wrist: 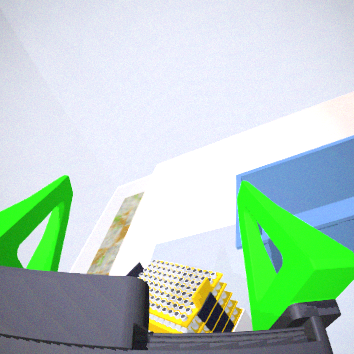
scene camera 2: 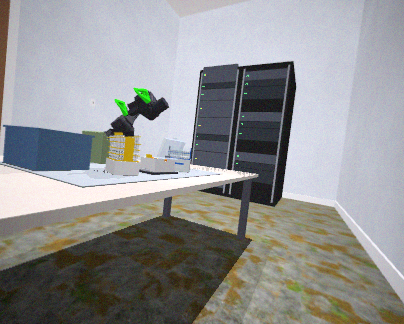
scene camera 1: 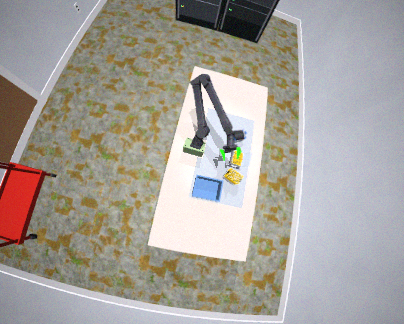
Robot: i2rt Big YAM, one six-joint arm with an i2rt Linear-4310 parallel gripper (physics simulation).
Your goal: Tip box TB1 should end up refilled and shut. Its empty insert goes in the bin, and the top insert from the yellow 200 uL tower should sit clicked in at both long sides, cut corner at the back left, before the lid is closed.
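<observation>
My gripper (scene camera 1: 230, 154) (scene camera 2: 127, 96) (wrist: 154, 186) is open with nothing between its green fingers, high above the mat and tilted. The yellow tower (scene camera 1: 233, 176) (scene camera 2: 131, 149) (wrist: 175, 290) stands on a white base; its stacked inserts show low in the wrist view, below the line between the fingertips. A low white box (scene camera 2: 159, 165) with a yellow-orange part on top stands beside the tower; its yellow top (scene camera 1: 237, 159) is partly under the gripper in scene camera 1. No TB1 label is legible. The blue bin (scene camera 1: 207, 188) (scene camera 2: 45, 150) (wrist: 300, 170) is open at the top.
A raised clear lid (scene camera 2: 172, 146) and blue racks (scene camera 2: 180, 153) show behind the low box. A green block (scene camera 1: 194, 147) (scene camera 2: 97, 145) is at the arm's base. The pale blue mat (scene camera 1: 232, 198) (scene camera 2: 75, 178) lies under the items. Dark server cabinets (scene camera 2: 265, 130) stand beyond the table.
</observation>
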